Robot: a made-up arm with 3 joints. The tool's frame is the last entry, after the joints. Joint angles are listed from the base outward.
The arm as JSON. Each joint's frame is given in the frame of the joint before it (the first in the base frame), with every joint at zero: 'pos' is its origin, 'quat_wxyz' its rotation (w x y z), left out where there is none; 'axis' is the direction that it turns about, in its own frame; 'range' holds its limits. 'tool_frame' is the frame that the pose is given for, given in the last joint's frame.
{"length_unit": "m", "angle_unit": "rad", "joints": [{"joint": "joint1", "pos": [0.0, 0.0, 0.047], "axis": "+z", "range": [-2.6, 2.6]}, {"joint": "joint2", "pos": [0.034, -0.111, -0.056], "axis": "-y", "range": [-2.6, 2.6]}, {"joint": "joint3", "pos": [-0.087, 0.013, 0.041], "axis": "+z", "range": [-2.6, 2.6]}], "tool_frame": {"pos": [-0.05, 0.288, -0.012]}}
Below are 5 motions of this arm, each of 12 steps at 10 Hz.
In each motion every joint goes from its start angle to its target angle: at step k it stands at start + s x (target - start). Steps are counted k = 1, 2, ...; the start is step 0. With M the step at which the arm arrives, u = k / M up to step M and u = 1 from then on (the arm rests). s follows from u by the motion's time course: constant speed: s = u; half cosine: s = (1 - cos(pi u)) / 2; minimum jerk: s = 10 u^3 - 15 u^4 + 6 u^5.
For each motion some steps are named. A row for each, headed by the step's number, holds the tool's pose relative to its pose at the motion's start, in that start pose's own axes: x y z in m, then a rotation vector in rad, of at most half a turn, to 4 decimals.
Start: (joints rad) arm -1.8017 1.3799 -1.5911
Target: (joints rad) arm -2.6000 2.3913 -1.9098
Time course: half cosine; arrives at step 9
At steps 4, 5, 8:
4: 0.0209 -0.0310 0.1080 0.4414 -0.2955 -0.1226
5: 0.0110 -0.0557 0.1501 0.6328 -0.4037 -0.1279
8: -0.0391 -0.1267 0.2172 1.0466 -0.5939 -0.0333

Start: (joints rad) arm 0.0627 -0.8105 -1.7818
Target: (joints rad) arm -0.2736 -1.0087 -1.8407
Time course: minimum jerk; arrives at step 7
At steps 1, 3, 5, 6, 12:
1: 0.0020 -0.0001 -0.0016 -0.0057 0.0046 -0.0067
3: 0.0298 -0.0034 -0.0264 -0.0915 0.0744 -0.1036
5: 0.0629 -0.0153 -0.0655 -0.2164 0.1793 -0.2301
6: 0.0698 -0.0194 -0.0758 -0.2482 0.2064 -0.2596
12: 0.0711 -0.0203 -0.0778 -0.2543 0.2117 -0.2652

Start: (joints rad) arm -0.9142 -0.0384 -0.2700
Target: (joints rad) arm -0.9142 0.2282 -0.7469
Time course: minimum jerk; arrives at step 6
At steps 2, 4, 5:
2: 0.0275 0.0031 -0.0017 0.0176 -0.0531 -0.1001
4: 0.1026 -0.0037 0.0091 0.0938 -0.1900 -0.3754
5: 0.1238 -0.0103 0.0163 0.1244 -0.2277 -0.4574

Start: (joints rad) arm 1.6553 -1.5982 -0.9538
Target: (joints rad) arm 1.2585 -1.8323 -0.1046
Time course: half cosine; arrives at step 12
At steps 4, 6, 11, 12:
4: -0.0537 -0.0197 0.0102 0.0218 0.1132 0.2177
6: -0.1003 -0.0531 0.0315 0.0676 0.2214 0.4398
11: -0.1535 -0.1534 0.0897 0.2237 0.4061 0.8758
12: -0.1542 -0.1577 0.0918 0.2308 0.4118 0.8912

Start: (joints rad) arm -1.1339 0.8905 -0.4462
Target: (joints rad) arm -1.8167 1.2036 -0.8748
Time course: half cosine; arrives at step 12
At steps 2, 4, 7, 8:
2: 0.0127 0.0027 -0.0064 -0.0228 -0.0347 -0.0571
4: 0.0482 0.0049 -0.0210 -0.0828 -0.1343 -0.2091
7: 0.1191 -0.0107 -0.0345 -0.1957 -0.3626 -0.5025
8: 0.1392 -0.0198 -0.0336 -0.2282 -0.4413 -0.5888

